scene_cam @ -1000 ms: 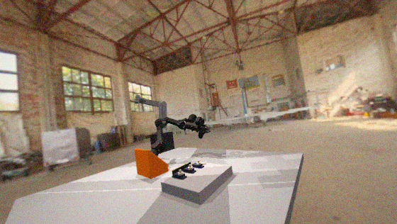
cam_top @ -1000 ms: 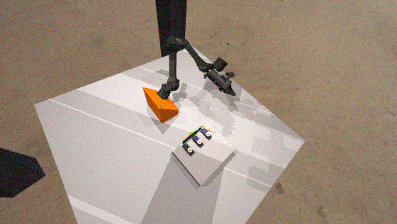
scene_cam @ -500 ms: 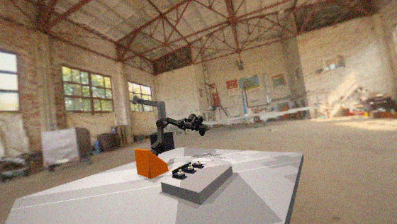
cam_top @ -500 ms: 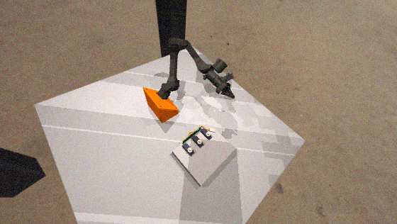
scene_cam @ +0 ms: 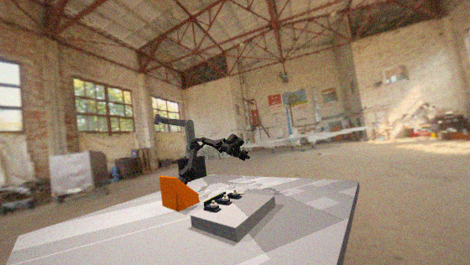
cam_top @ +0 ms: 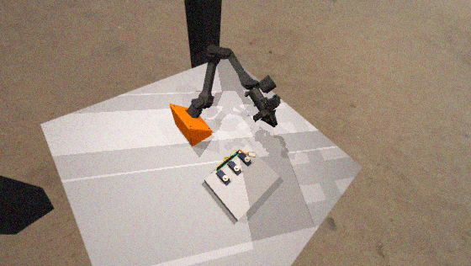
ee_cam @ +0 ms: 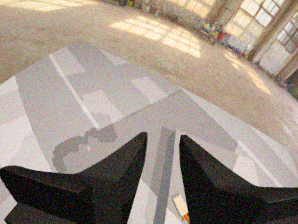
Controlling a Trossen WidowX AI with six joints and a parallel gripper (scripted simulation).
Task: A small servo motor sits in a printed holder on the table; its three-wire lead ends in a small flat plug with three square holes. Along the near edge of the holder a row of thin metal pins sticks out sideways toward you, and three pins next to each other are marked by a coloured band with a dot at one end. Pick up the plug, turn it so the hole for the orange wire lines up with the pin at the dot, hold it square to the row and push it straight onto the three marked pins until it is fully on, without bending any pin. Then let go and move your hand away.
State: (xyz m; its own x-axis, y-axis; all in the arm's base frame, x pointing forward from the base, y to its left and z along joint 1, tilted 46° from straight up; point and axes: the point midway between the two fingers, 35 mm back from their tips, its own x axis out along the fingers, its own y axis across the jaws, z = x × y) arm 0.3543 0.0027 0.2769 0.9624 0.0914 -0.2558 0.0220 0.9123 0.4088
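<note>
Right now my gripper tip is 24 cm to the left of the pin row, 16 cm above it and 8 cm past it. The rest, counted from my gripper tip: grey printed holder 25 cm to the right, 20 cm below, 8 cm ahead.
</note>
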